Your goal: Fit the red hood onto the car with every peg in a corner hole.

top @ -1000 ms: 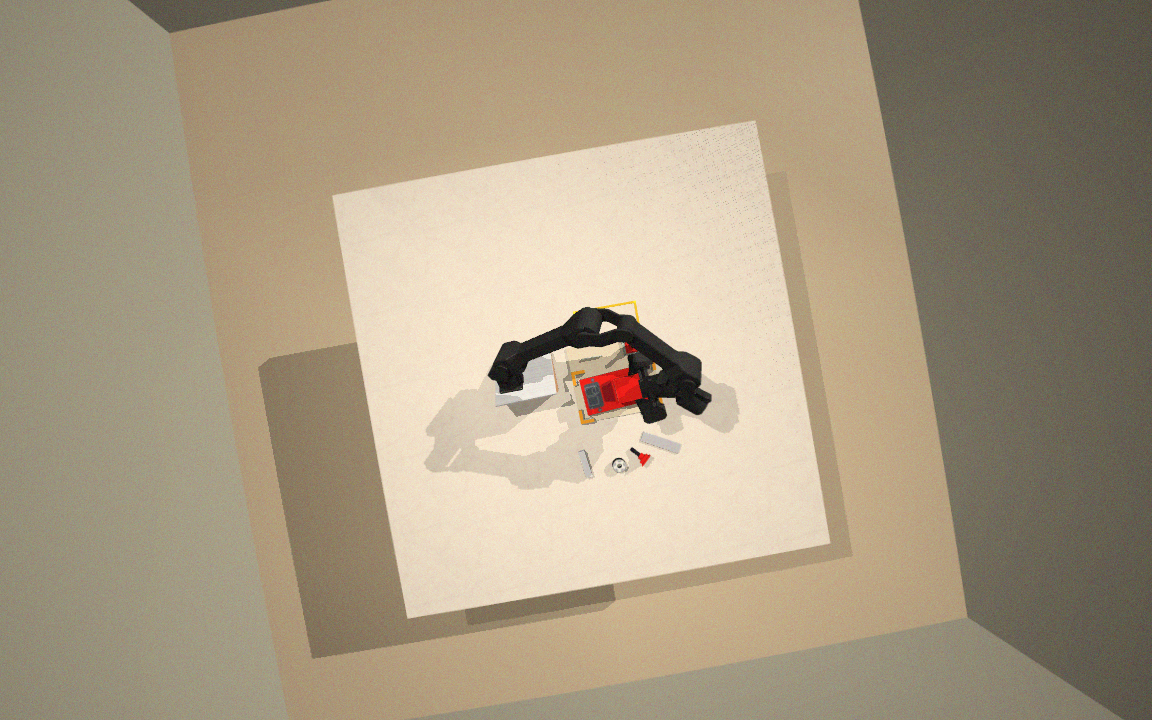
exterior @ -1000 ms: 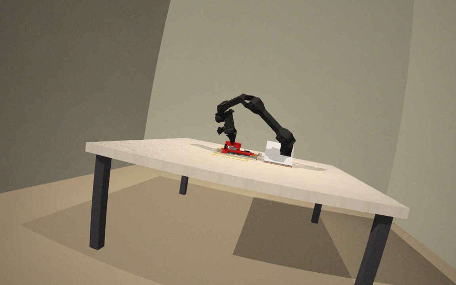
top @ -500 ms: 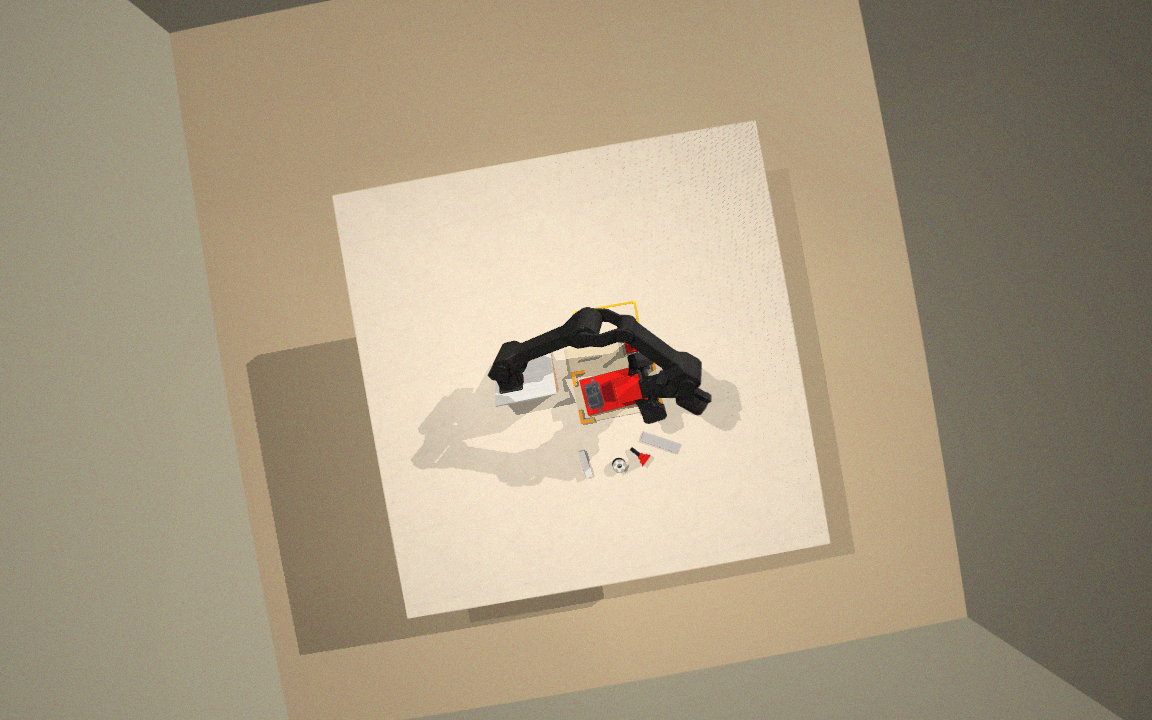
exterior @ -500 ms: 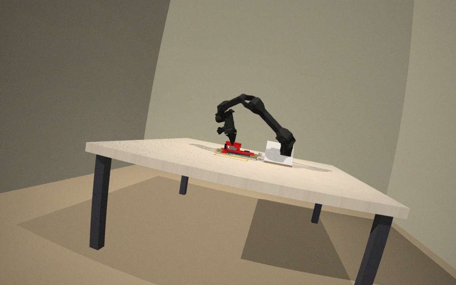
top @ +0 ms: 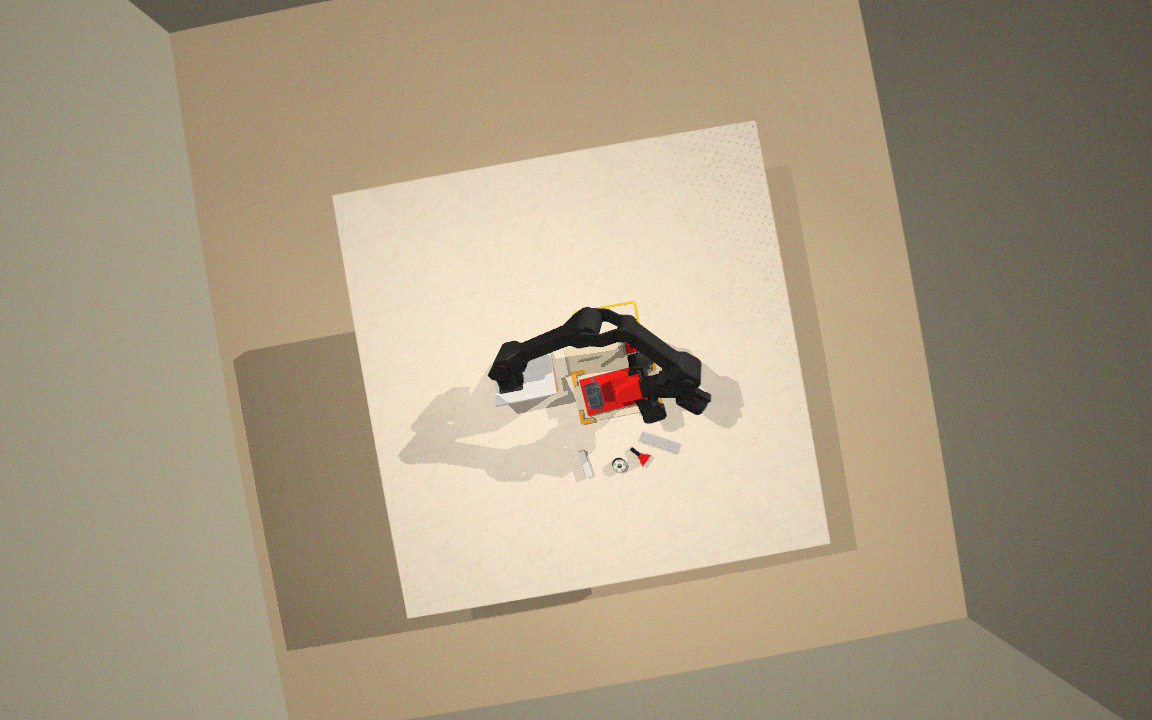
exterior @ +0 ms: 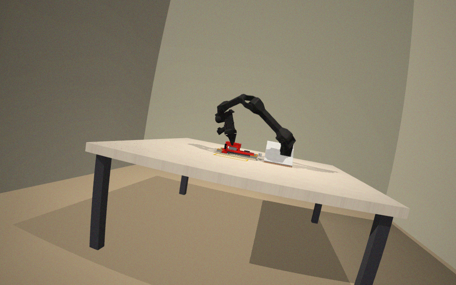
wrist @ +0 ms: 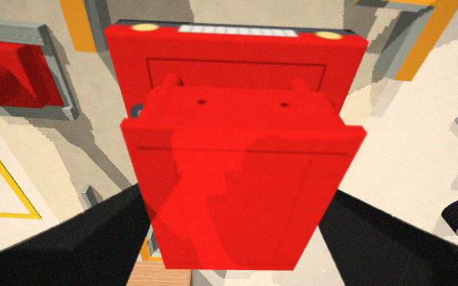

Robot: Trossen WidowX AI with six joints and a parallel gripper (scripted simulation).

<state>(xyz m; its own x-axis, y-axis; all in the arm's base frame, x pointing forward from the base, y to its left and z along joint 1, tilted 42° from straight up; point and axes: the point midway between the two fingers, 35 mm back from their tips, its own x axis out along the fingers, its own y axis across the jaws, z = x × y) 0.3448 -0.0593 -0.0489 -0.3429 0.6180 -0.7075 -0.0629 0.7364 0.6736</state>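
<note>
Now: gripper tip 30 mm above the engine block and 10 mm to the right of it. From my gripper tip the other things lie so: red hood 10 mm above; white bar 200 mm to the right, 170 mm behind, 40 mm below; grey bar 180 mm to the right, 60 mm ahead, 50 mm below.
</note>
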